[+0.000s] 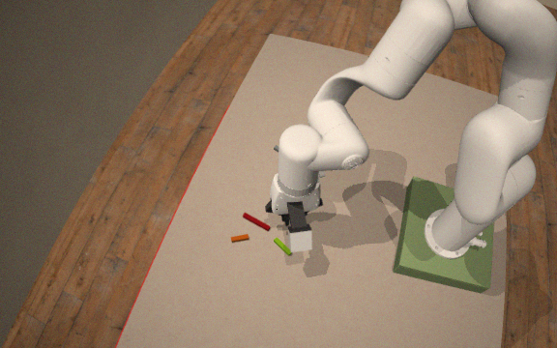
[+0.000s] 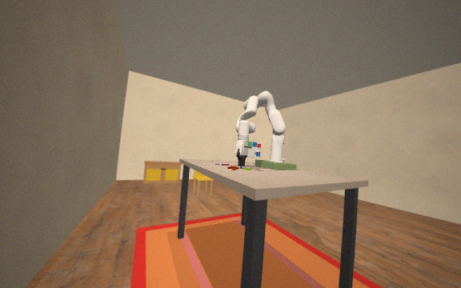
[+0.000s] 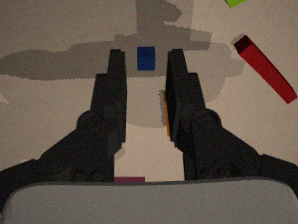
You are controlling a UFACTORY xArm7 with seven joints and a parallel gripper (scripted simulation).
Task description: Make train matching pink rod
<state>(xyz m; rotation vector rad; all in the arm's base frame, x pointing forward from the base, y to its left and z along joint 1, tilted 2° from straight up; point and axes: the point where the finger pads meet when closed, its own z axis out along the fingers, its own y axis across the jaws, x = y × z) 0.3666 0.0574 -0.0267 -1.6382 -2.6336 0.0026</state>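
My hand is 30 mm above the blue rod. Round my hand: lime rod 70 mm to the left, 30 mm below; then pink rod 30 mm ahead, 170 mm to the right, 30 mm below; then red rod 80 mm ahead, 30 mm to the left, 30 mm below.
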